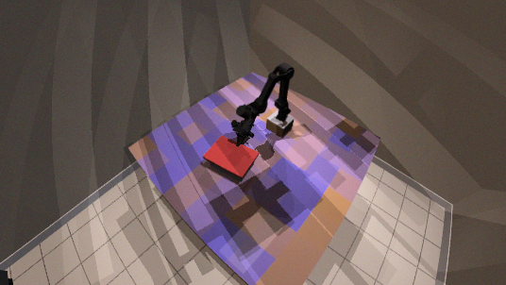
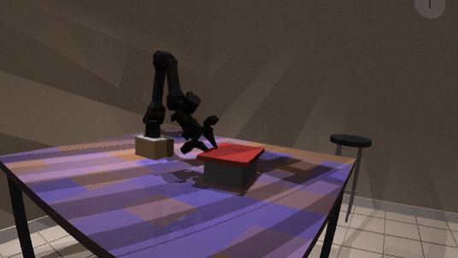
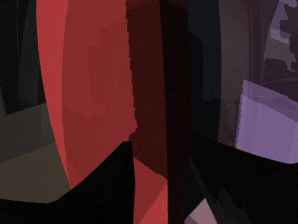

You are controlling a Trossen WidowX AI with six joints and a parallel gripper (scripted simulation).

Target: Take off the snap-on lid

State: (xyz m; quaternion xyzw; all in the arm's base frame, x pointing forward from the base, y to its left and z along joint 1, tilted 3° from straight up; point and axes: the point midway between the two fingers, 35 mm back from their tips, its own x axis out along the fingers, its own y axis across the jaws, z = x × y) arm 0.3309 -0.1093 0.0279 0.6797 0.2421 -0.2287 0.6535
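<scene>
Right now my gripper tip is 70 mm short of the red lid and 10 mm below it. From my gripper tip the other things lie so: dark grey storage box 70 mm ahead, 40 mm below.
</scene>
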